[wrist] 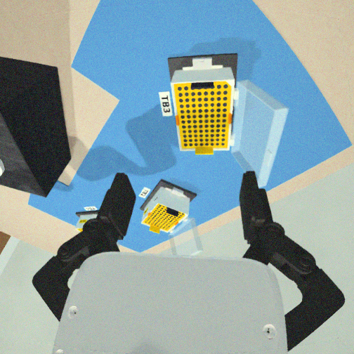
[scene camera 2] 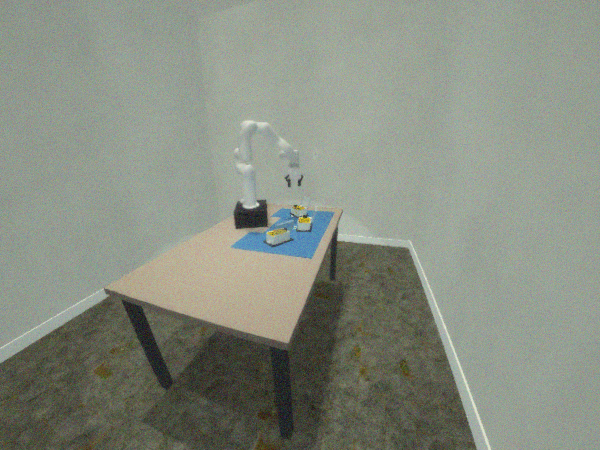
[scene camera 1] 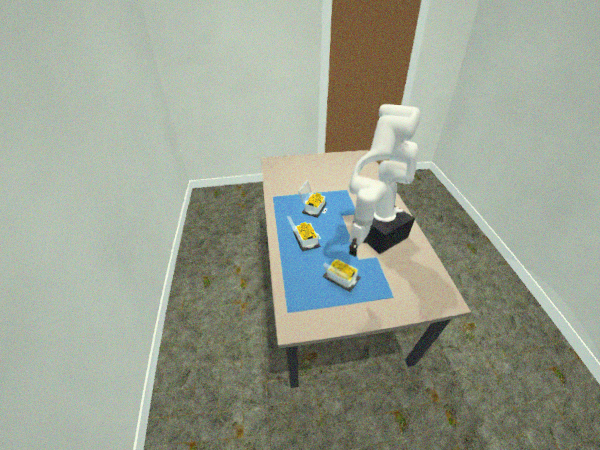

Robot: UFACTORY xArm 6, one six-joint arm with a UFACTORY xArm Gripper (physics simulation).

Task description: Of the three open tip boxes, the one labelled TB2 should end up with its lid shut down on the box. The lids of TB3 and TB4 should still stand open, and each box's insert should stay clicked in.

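Frame: origin at the arm's base, x right, y back, z down, level; metres.
Seen in the pictures: gripper, between the fingertips: (scene camera 2: 294, 186) (scene camera 1: 357, 248); arm's base, origin of its link: (scene camera 2: 250, 205) (scene camera 1: 383, 214).
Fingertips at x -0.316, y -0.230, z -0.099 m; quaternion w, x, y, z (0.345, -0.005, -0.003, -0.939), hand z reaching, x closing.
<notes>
Pixels of each thing's top centre, then the offset from my fingertips to it. "spot": a spot on its surface instead. Level surfaces: height alone.
- middle box, centre of its top: (scene camera 1: 306, 229) (scene camera 2: 304, 217) dx +0.295, dy -0.192, dz +0.158 m
- third box, a spot on its surface: (scene camera 2: 278, 236) spot: dx +0.627, dy -0.154, dz +0.169 m
- blue mat, height of its surface: dz +0.232 m
- wooden table, height of its surface: dz +0.235 m
Three white tip boxes with yellow inserts stand on the mat. TB3 (wrist: 204, 117) (scene camera 1: 342, 273) (scene camera 2: 299, 211) is largest in the wrist view; its clear lid (wrist: 262, 130) stands open on the right. The middle box (wrist: 164, 210) (scene camera 1: 306, 234) (scene camera 2: 304, 223) has its clear lid (wrist: 186, 241) (scene camera 1: 292, 224) open. The third box (scene camera 1: 315, 203) (scene camera 2: 278, 237) (wrist: 86, 221) has its lid (scene camera 1: 304, 191) open in scene camera 1, and a finger partly hides it in the wrist view. These last two labels are too blurred to read surely. My gripper (scene camera 1: 353, 247) (scene camera 2: 294, 183) (wrist: 184, 183) is open and empty, well above the mat.
The blue mat (scene camera 1: 300, 295) (scene camera 2: 300, 251) (wrist: 295, 75) lies on the wooden table (scene camera 1: 420, 285) (scene camera 2: 215, 280). The arm's black base block (scene camera 1: 390, 232) (scene camera 2: 251, 216) (wrist: 32, 125) stands beside the mat's notch. A wall rises beyond the table's edge in the wrist view.
</notes>
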